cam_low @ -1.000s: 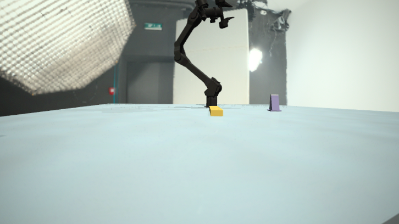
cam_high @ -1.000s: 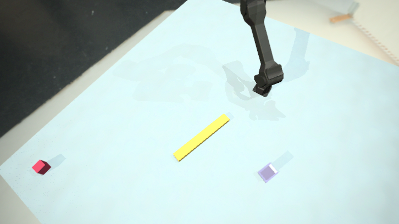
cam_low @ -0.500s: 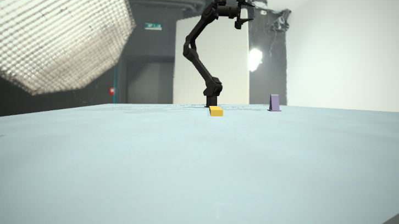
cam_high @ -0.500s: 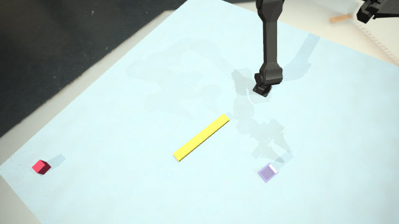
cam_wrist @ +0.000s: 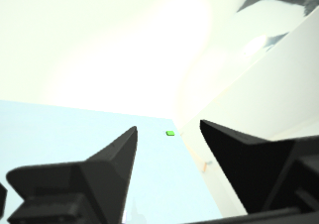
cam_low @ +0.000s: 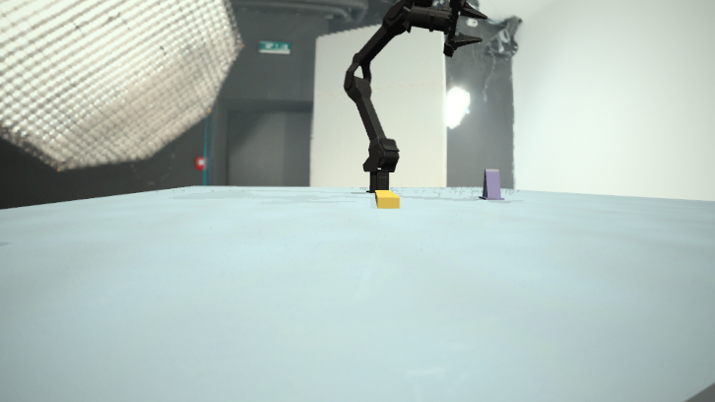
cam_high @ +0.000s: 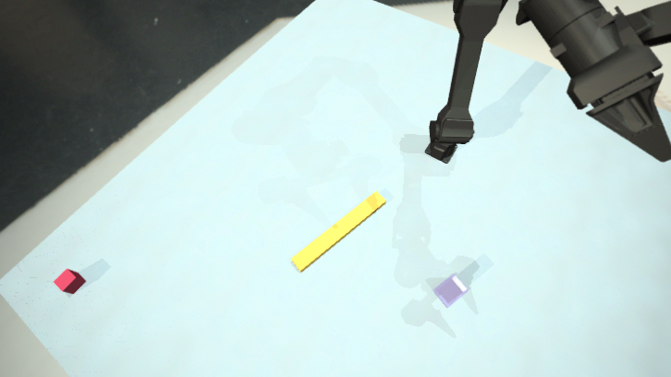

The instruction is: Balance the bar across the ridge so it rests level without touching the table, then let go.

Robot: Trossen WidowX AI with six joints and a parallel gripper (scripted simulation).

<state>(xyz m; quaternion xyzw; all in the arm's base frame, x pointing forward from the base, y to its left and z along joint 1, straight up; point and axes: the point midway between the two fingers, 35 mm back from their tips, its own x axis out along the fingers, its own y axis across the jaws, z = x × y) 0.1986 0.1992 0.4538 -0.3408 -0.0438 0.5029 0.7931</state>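
The yellow bar is 440 mm below my gripper tip, 320 mm to the right of it and 110 mm ahead of it. The rest, counted from my gripper tip: red cube (730 mm to the right, 520 mm ahead, 430 mm below).
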